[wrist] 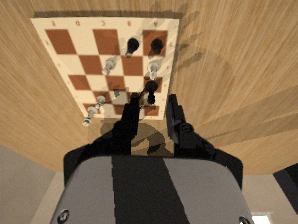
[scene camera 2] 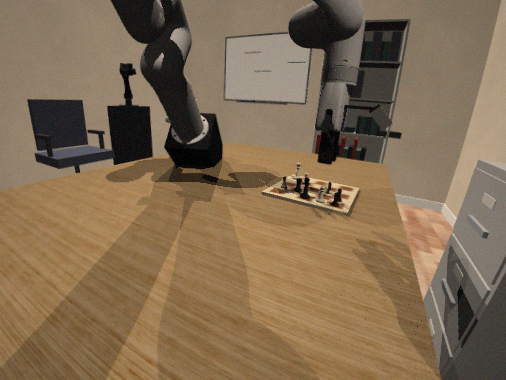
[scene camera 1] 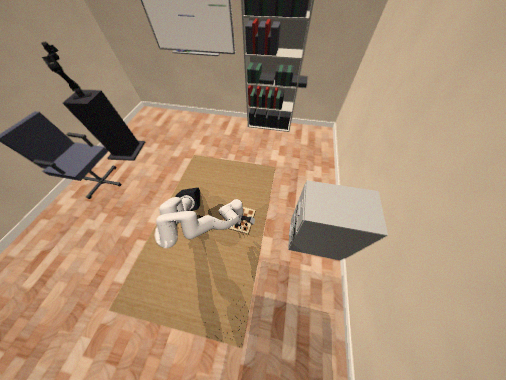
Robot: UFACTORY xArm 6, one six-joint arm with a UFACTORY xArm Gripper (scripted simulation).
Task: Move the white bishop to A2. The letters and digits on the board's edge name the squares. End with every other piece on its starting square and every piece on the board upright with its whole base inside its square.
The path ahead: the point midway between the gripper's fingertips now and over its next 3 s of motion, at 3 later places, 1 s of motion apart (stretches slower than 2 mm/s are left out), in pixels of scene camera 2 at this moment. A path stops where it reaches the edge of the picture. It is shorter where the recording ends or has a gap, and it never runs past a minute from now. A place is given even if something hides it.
My gripper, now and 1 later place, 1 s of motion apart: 326, 162; 330, 135
